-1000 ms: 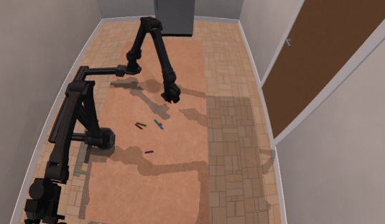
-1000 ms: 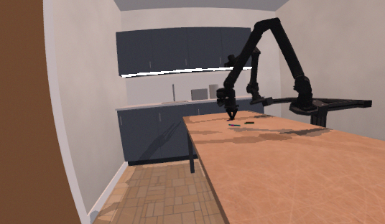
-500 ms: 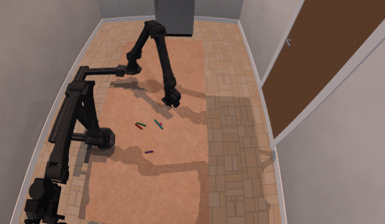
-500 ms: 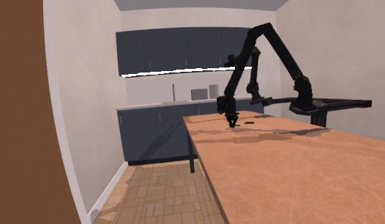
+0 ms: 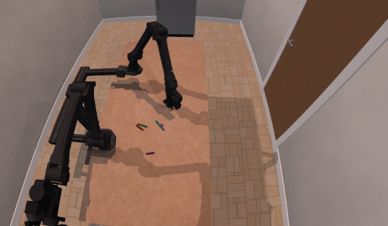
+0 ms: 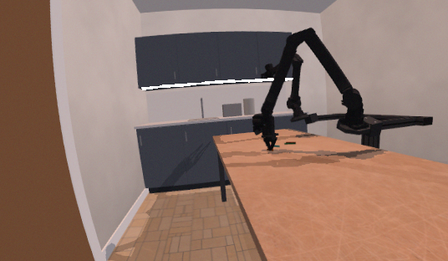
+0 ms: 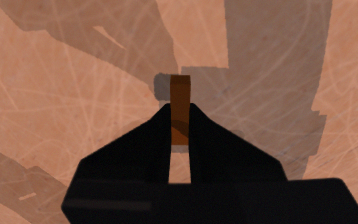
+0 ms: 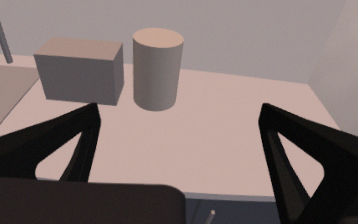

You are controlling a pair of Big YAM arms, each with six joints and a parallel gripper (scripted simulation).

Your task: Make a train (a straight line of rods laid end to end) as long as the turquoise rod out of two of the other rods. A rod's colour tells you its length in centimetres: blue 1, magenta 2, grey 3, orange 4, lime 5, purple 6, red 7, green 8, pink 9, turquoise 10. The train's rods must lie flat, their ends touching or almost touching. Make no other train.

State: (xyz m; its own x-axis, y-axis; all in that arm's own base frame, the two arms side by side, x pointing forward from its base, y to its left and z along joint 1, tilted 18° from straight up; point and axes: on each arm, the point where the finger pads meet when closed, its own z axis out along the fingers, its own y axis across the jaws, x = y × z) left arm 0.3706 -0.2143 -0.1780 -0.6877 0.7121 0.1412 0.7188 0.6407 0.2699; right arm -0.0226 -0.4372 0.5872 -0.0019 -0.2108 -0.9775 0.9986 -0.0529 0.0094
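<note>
Now: left hand right at the orange rod. Also, from my left hand: red rod 21 cm behind, 21 cm to the right, 2 cm below; green rod 19 cm behind, 19 cm to the right, 2 cm below; turquoise rod 6 cm behind, 17 cm to the right, 2 cm below.
</note>
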